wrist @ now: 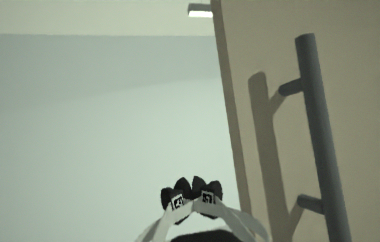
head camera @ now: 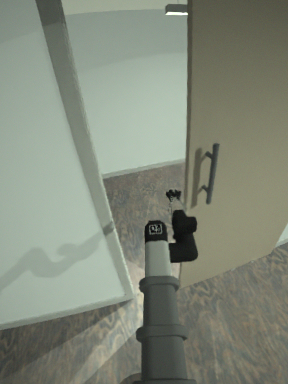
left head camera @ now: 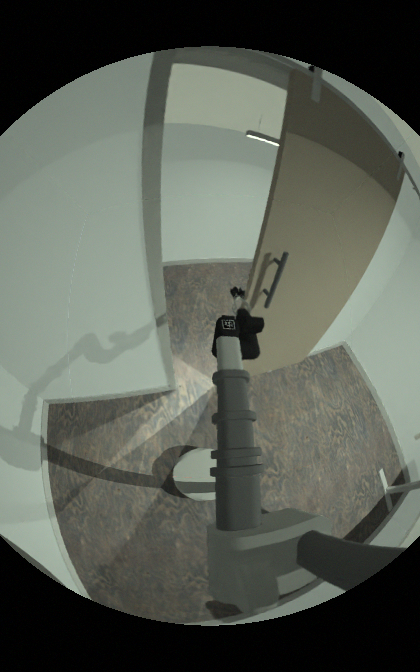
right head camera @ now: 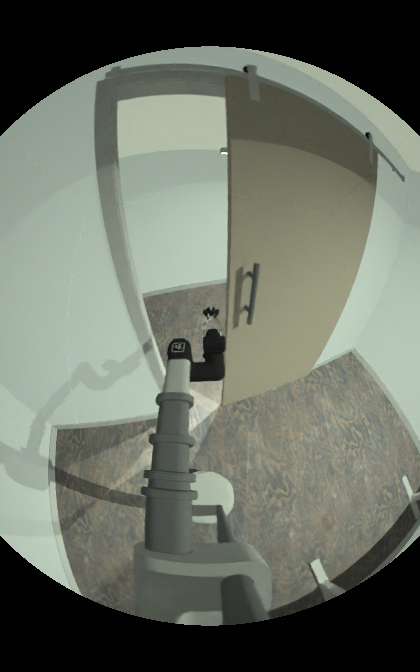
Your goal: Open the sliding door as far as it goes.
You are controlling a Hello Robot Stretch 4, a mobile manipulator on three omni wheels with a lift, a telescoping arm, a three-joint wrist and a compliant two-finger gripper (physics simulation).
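Frame: origin at the robot's base, x left, y back, z up, level; centimetres.
Seen in the pictures: gripper, fingertip midpoint: point(wrist: 189, 190) point(head camera: 172, 190) point(left head camera: 236, 288) point(right head camera: 210, 308); robot's base at its link origin: point(left head camera: 201, 472) point(right head camera: 204, 495).
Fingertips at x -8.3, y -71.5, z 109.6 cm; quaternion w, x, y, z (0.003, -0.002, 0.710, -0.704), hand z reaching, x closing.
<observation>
Offsets run from my fingertips to a thing's top centre. "pt": to the spot under its first point.
The tan sliding door point(head camera: 245, 100) point(left head camera: 320, 210) point(right head camera: 295, 215) point(wrist: 355, 75) stands partly open, with the opening to the left of its edge. Its grey vertical bar handle @[pt dz +5.1, dx -18.7, dy -4.4 cm] point(head camera: 213, 172) point(left head camera: 277, 280) point(right head camera: 254, 294) point(wrist: 320, 130) is near that left edge. My gripper point(head camera: 173, 194) point(left head camera: 237, 291) point(right head camera: 211, 312) point(wrist: 189, 190) is shut and empty, its fingertips close together. It is in front of the opening, left of the door's edge and apart from the handle. In the wrist view the handle is to the right of the fingers.
The door frame's left post point(head camera: 75, 110) point(left head camera: 152, 200) point(right head camera: 111, 200) borders the opening, with a pale wall point(head camera: 30, 175) left of it. A wall and a ceiling lamp @[pt dz +97.5, dx -24.4, dy -134.6 cm] point(head camera: 176, 9) point(left head camera: 263, 138) point(wrist: 200, 10) show beyond. The overhead rail point(right head camera: 390, 164) extends right past the door.
</observation>
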